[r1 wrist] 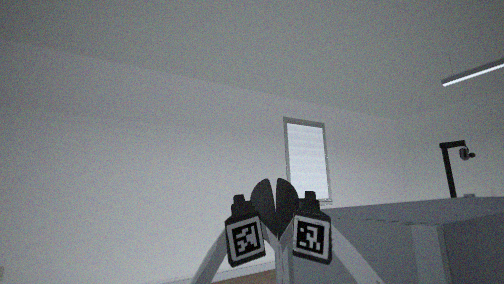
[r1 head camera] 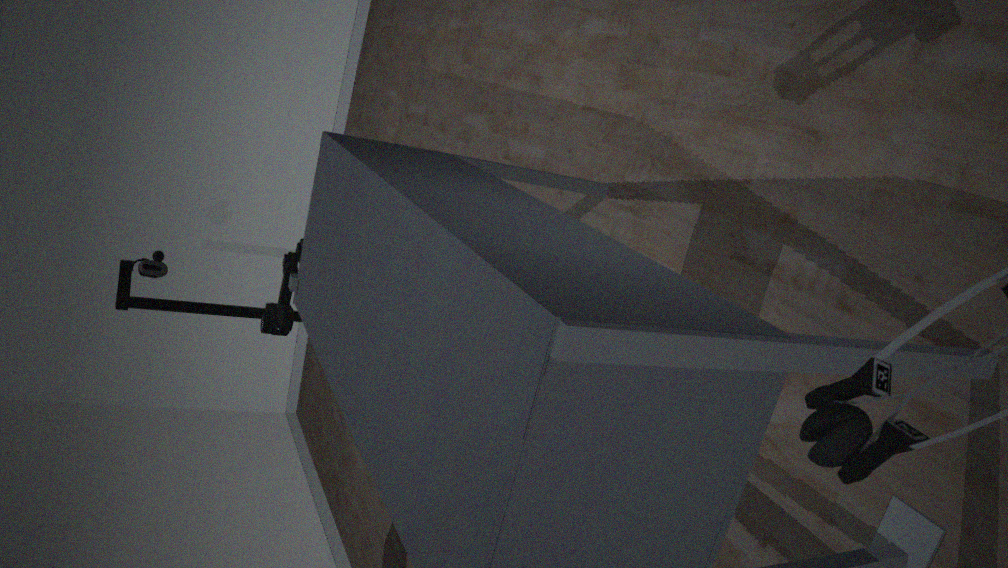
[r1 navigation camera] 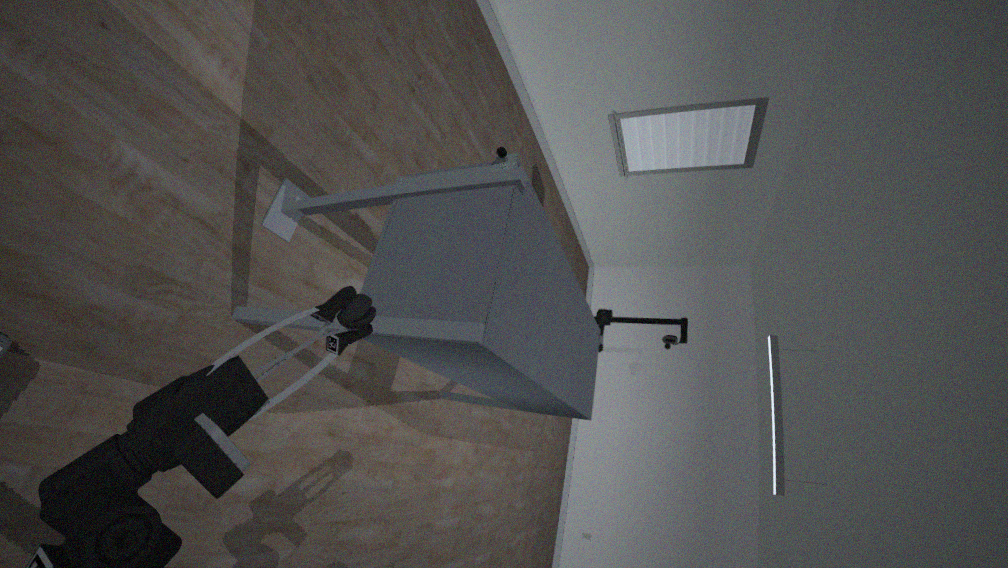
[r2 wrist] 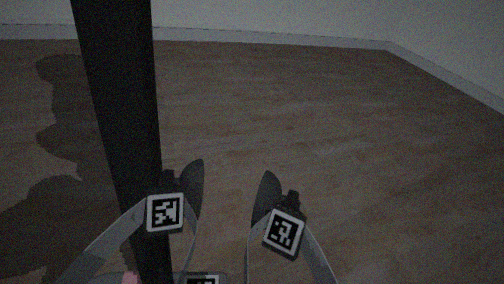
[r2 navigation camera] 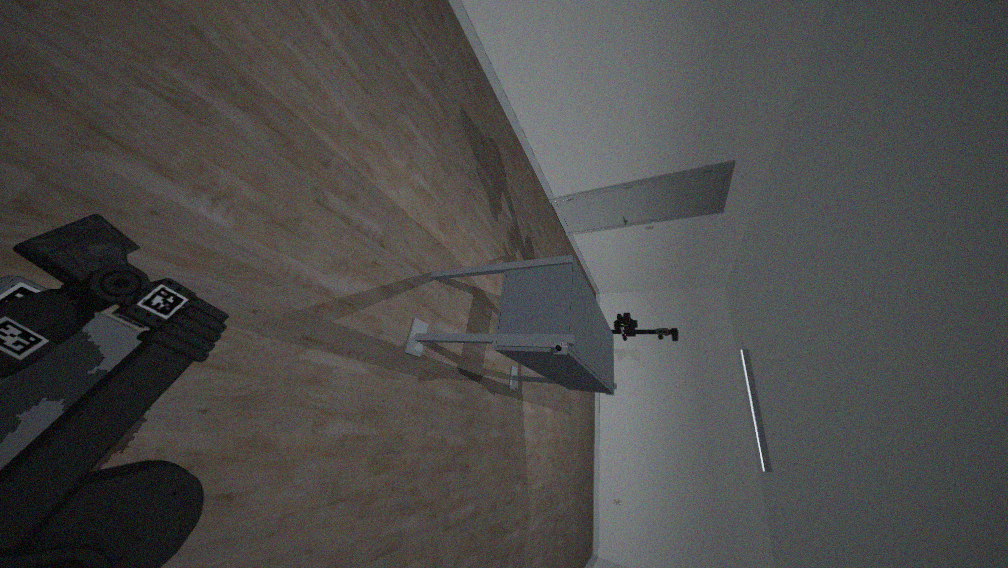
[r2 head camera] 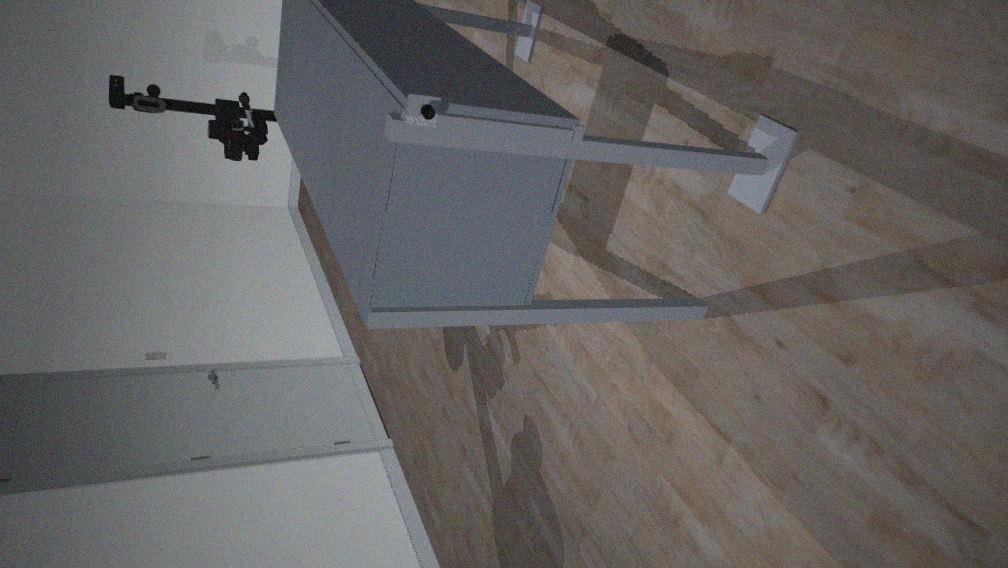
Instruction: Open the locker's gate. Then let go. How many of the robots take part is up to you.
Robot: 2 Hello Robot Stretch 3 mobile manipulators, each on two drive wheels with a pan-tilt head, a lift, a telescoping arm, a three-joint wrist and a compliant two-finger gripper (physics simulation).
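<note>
The grey locker (r1 head camera: 437, 282) (r1 navigation camera: 451, 261) (r1 wrist: 375, 235) (r2 head camera: 465, 225) (r2 navigation camera: 536, 303) is a long box on legs. A small black knob (r1 navigation camera: 501, 151) (r2 head camera: 427, 111) (r2 navigation camera: 558, 347) sits at one upper corner. Beside the knob, a dark side panel (r2 head camera: 458, 63) lies flat against the box; whether it is the gate I cannot tell. No panel stands swung out. The r1 gripper (r1 head camera: 835, 433) (r1 navigation camera: 354, 310) (r1 wrist: 276, 200) is shut and empty, near the end face's other leg, away from the knob. The r2 gripper (r2 wrist: 230, 172) is open and empty, over floor, away from the locker.
White foot plates (r1 head camera: 909, 529) (r1 navigation camera: 278, 225) (r2 head camera: 751, 190) stick out at the leg bottoms. The other robot's mast (r1 head camera: 197, 306) (r2 head camera: 190, 105) rises behind the locker. A black mast (r2 wrist: 120, 100) stands close beside the r2 gripper. A door (r2 head camera: 190, 416) and a window (r1 navigation camera: 687, 139) are in the walls.
</note>
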